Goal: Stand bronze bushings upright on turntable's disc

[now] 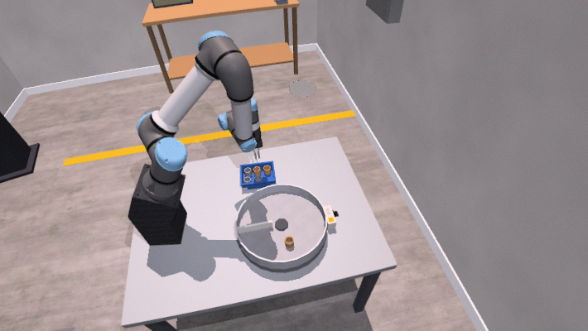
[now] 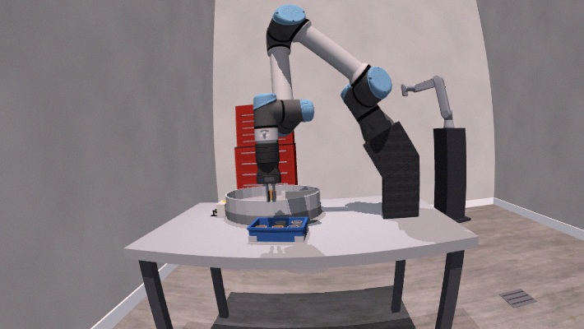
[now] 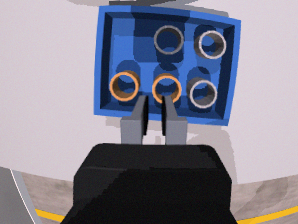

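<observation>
Right now the blue crate is 2 cm behind my hand, 3 cm to the right of it and 12 cm below it. Round my hand: turntable disc (2 cm behind, 39 cm to the right, 10 cm below).
</observation>
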